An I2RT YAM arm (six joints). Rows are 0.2 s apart.
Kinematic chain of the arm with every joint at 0, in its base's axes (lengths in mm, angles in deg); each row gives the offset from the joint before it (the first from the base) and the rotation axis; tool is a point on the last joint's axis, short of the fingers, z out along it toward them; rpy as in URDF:
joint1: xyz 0 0 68 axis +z
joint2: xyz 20 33.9 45.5 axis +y
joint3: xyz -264 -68.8 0 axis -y
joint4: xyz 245 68.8 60 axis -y
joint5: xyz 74 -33.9 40.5 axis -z
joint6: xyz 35.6 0 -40.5 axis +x
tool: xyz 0 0 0 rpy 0 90 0
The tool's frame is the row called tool.
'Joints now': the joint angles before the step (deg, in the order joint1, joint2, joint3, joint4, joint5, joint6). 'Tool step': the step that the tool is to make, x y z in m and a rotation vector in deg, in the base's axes. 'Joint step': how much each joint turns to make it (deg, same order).
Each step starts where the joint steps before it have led.
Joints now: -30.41 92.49 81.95 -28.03 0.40 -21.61
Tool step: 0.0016 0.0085 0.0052 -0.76 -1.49 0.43
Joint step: 1.34 -1.00 -0.43 1.09 0.67 0.62
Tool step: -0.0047 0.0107 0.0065 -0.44 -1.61 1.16
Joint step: 1.11 -2.34 -1.44 0.72 -0.27 0.28
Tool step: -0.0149 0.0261 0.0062 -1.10 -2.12 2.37
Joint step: 2.82 -5.92 -4.95 1.42 0.39 0.22
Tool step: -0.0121 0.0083 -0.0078 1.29 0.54 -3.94
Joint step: 0.81 -2.96 -3.87 -0.30 3.44 3.42
